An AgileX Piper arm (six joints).
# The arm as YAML. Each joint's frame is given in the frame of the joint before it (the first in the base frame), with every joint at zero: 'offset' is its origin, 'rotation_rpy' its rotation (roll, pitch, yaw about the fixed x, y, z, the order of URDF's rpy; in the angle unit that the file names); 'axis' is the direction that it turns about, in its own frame. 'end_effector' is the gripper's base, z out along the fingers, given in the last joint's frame.
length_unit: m
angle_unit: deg
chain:
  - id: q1
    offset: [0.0, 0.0, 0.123]
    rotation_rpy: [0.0, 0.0, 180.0]
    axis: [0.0, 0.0, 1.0]
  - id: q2
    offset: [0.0, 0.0, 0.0]
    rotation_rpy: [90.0, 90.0, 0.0]
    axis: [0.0, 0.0, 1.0]
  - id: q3
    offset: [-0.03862, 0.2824, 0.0]
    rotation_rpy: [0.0, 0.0, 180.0]
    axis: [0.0, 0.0, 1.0]
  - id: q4
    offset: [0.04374, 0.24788, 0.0]
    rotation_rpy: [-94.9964, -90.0, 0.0]
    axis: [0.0, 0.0, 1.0]
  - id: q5
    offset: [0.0, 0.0, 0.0]
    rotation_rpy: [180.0, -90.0, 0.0]
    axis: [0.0, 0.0, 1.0]
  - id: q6
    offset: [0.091, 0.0, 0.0]
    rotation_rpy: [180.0, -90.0, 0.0]
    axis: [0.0, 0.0, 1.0]
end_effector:
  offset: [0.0, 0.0, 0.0]
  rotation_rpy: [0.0, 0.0, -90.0]
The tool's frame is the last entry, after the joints.
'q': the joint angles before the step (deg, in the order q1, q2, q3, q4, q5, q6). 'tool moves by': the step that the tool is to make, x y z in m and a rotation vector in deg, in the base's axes. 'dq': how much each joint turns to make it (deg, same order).
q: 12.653 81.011 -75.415 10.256 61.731 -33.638
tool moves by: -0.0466 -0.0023 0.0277 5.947 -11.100 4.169
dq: 0.002 -11.646 6.327 6.866 -5.675 -6.464
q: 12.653 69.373 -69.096 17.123 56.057 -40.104
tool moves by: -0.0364 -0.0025 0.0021 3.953 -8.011 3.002
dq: 0.018 -9.122 7.844 6.265 -5.994 -6.462
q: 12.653 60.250 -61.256 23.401 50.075 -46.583
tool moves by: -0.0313 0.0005 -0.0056 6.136 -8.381 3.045
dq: 0.012 -8.381 8.585 11.105 -7.276 -9.623
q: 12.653 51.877 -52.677 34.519 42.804 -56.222
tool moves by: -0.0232 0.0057 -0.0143 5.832 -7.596 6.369
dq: -0.010 -5.898 8.673 18.910 -4.090 -18.902
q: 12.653 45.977 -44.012 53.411 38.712 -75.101
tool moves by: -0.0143 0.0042 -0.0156 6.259 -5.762 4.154
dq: -0.023 -3.623 7.635 19.930 -1.285 -18.971
